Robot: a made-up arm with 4 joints.
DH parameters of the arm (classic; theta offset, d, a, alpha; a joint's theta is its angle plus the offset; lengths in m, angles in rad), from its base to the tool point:
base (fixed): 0 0 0 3.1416
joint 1: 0 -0.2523 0.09 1.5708
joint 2: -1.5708 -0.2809 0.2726 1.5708
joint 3: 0 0.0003 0.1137 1.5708
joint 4: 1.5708 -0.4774 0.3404 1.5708
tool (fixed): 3.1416 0.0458 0 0
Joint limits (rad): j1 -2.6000..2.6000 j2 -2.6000..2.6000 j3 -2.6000..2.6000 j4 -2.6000..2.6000
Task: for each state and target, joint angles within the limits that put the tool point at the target. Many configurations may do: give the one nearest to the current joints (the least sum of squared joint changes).
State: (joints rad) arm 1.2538 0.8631 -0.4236 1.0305
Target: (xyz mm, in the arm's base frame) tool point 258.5 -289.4 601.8
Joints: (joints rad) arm 1.4317 1.0689 -0.5385 1.1033
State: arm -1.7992 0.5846 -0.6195 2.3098
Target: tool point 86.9 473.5 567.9
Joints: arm -0.9560 0.4192 -0.6621 2.2864
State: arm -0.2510 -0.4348 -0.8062 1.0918
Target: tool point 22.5 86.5 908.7
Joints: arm -0.2053 0.1582 -1.1803 1.2434
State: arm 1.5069 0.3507 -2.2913 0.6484
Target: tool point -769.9 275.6 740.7
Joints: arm 1.7742 0.2082 -2.3124 -0.3710
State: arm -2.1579 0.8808 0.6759 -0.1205
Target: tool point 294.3 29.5 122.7
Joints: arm -2.6000 0.2228 1.2073 0.6995
